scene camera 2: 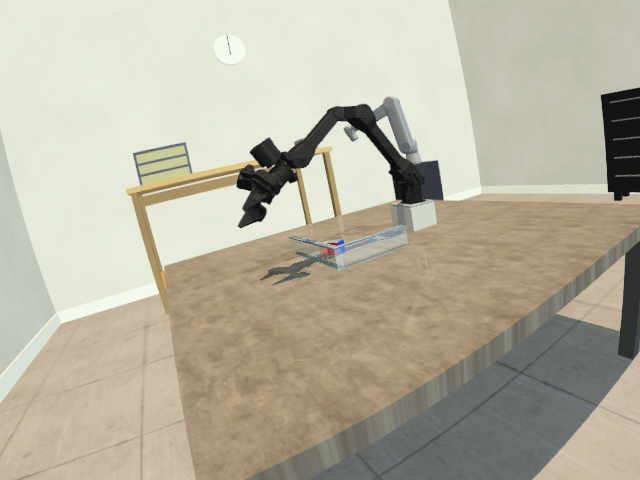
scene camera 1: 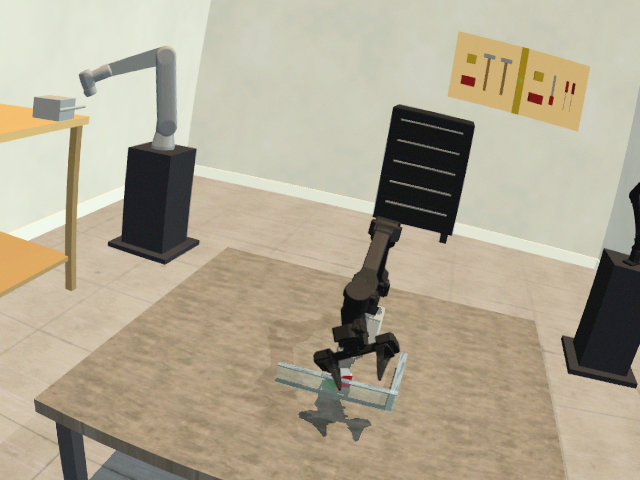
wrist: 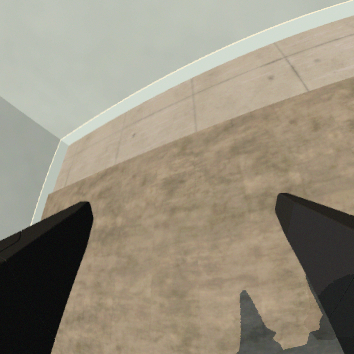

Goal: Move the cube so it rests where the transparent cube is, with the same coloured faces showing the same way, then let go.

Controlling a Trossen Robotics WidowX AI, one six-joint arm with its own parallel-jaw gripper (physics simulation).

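Seen in the pictures: gripper, fingertip midpoint: (scene camera 2: 241,218) (scene camera 1: 359,385) (wrist: 185,206); arm's base, origin of the base link: (scene camera 2: 412,201).
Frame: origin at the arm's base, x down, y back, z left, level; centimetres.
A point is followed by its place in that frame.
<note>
A small cube (scene camera 1: 346,378) (scene camera 2: 329,249) with coloured faces shows at the low clear walls. White, red and green patches show in scene camera 1, and red and blue ones in scene camera 2. The finger and the glass partly hide them. I cannot tell the solid cube from the transparent cube among these patches. Neither shows in the wrist view. My gripper (scene camera 1: 360,383) @(x -9.3, y -60.8, z 9.9 cm) (scene camera 2: 249,222) @(x -9.3, y -60.8, z 9.9 cm) (wrist: 185,206) @(x -9.3, y -60.8, z 9.9 cm) is wide open and empty. It hangs above the table, higher than the walls, and off to the left of the cube in scene camera 2.
Two low clear walls (scene camera 1: 336,384) @(x 4.3, y -41.9, z 1.8 cm) (scene camera 2: 372,249) @(x 6.5, y -29.8, z 17.4 cm) meet in an L on the brown table (scene camera 1: 170,361) @(x 9.0, y -49.8, z -42.1 cm) (scene camera 2: 310,361) @(x 8.9, y -63.5, z 52.7 cm). The arm's white base block (scene camera 2: 419,215) @(x 4.1, y -2.3, z 5.3 cm) stands on the table behind them. The gripper's shadow (scene camera 1: 336,413) @(x 9.0, y -48.0, z 4.7 cm) (scene camera 2: 289,271) @(x 9.0, y -50.3, z 5.0 cm) falls on the table.
</note>
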